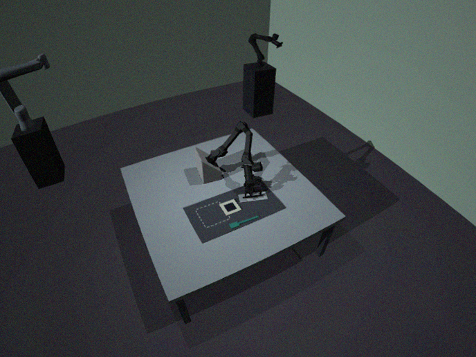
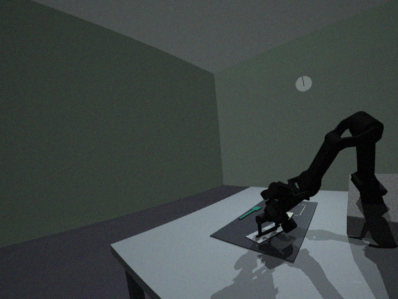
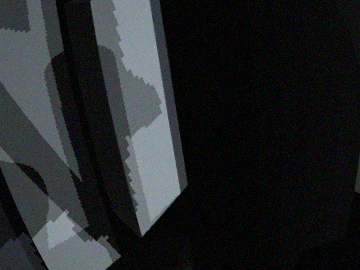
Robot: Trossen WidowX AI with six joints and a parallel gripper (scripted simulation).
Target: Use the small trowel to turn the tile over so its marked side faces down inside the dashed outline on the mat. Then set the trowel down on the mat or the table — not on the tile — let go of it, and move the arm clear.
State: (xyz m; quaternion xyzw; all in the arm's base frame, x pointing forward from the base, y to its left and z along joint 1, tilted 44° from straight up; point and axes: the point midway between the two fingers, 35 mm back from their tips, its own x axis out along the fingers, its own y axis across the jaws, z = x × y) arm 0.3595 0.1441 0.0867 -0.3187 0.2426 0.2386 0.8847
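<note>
The dark mat lies 20 mm ahead of my gripper tip, 140 mm to the right of it and 70 mm below it. Also, from my gripper tip: teal trowel (160 mm ahead, 150 mm to the right, 50 mm below); tile (160 mm to the right, 50 mm below).
</note>
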